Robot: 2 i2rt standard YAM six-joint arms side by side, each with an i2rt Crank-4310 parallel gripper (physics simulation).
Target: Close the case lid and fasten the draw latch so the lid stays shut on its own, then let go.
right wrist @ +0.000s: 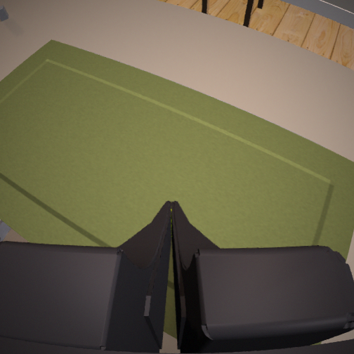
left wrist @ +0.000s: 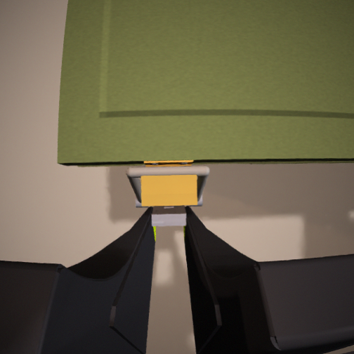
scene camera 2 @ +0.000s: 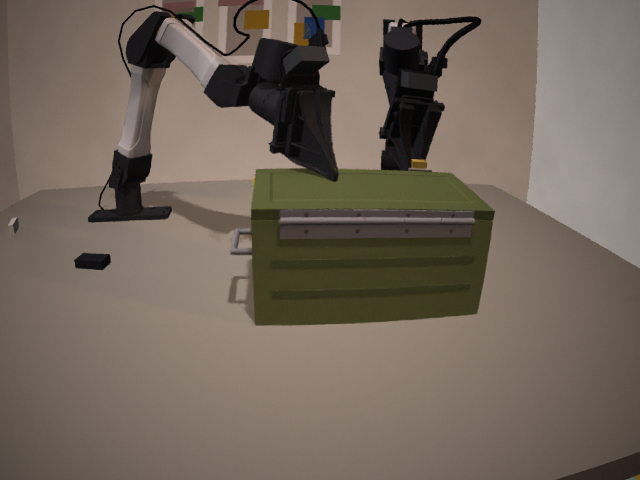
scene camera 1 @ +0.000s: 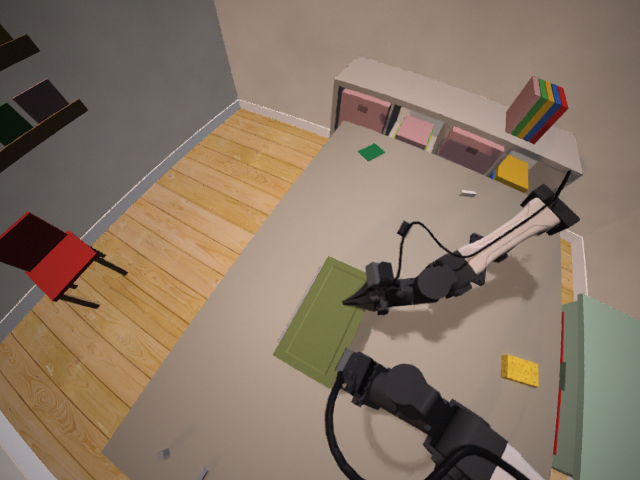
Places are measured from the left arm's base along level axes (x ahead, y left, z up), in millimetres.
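Pixels of known places: right gripper, fingertip midpoint: [scene camera 2: 336, 177] [scene camera 1: 342, 302]; right arm's base, origin of the base link: [scene camera 2: 129, 216].
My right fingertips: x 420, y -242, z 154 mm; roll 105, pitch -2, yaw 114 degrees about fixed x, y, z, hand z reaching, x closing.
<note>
Behind a point stands the place of what it marks.
The olive lid [scene camera 1: 320, 320] @[x 453, y -183, z 146 mm] [scene camera 2: 361, 188] @[x 446, y -216, z 146 mm] [left wrist: 225, 60] [right wrist: 140, 130] lies flat and closed on the case body [scene camera 2: 367, 276] @[x 509, y -222, z 60 mm]. The draw latch [scene camera 2: 418, 163] @[x 367, y -110, z 165 mm] [left wrist: 169, 190] sticks out from the front: a yellow plate, a grey wire loop [left wrist: 168, 171] beside the lid edge, and a pale grey tab [left wrist: 169, 220]. Whether the loop is hooked on the yellow catch [left wrist: 168, 163] cannot be told. My left gripper [left wrist: 169, 210] is shut on the latch tab, one finger on each side. My right gripper [scene camera 1: 345, 302] @[x 420, y -242, z 154 mm] [scene camera 2: 334, 177] @[x 420, y -242, z 154 mm] [right wrist: 171, 205] is shut and empty, its tips at the lid's top.
A grey handle [scene camera 2: 235, 241] @[x 437, y -367, z 82 mm] juts from the case's side. A yellow sponge [scene camera 1: 519, 370] @[x -148, y -284, z 28 mm], a green square [scene camera 1: 371, 151] @[x 530, y -968, z 2 mm], a white piece [scene camera 1: 467, 193] @[x 85, y -900, z 20 mm] and a black block [scene camera 2: 92, 260] @[x 313, y -614, z 14 mm] lie on the table. Two small grey pieces lie near the lower left corner in scene camera 1.
</note>
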